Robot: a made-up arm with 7 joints.
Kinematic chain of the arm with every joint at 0, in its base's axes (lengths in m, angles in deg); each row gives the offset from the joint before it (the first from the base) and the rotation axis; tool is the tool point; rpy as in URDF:
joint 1: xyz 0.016 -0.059 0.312 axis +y
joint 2: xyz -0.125 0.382 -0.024 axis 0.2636 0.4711 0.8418
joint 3: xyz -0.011 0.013 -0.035 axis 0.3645 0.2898 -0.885
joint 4: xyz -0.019 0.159 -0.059 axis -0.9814 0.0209 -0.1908
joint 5: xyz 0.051 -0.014 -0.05 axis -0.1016 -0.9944 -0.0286
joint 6: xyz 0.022 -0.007 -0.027 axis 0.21 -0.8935 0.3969
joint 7: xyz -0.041 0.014 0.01 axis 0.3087 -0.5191 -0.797
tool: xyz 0.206 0.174 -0.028 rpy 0 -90 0
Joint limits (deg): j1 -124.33..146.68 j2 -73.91..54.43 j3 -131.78..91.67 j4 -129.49..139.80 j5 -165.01..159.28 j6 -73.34..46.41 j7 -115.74..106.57
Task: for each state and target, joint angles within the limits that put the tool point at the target. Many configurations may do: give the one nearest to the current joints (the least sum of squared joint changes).
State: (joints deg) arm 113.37 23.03 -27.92 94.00 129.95 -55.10 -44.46
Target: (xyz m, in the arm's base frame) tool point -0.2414 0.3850 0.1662
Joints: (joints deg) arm 88.46 -10.75 -9.38 80.05 119.37 -58.17 -62.72
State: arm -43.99 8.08 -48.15 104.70 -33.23 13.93 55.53
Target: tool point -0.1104 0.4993 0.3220
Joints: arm -39.05 15.05 -51.96 117.95 -51.29 -4.09 64.54
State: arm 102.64 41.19 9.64 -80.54 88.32 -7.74 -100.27
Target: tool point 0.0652 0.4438 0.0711
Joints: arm 96.15 8.02 45.31 -99.95 104.77 -1.41 -79.98
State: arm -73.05 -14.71 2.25 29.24 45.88 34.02 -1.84
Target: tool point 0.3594 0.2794 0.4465
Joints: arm -74.46 -50.17 1.50 40.66 37.32 28.53 -46.07
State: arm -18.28 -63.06 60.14 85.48 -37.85 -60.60 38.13
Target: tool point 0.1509 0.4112 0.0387
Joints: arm -36.74 -56.69 65.78 64.61 -51.49 -64.87 17.12
